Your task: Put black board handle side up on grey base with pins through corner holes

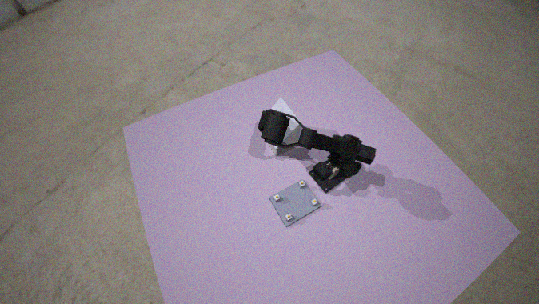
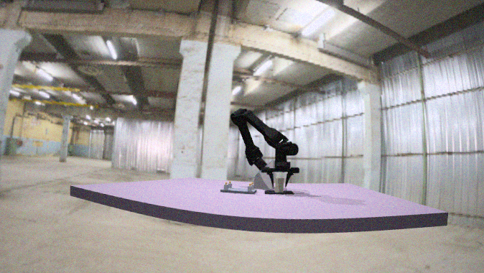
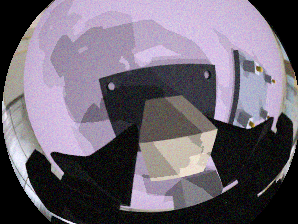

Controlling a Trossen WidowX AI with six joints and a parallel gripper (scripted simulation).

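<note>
My gripper tip is now 190 mm to the left of the grey base, 30 mm short of it and 20 mm above it. Round my gripper tip: flat black board (10 mm below).
</note>
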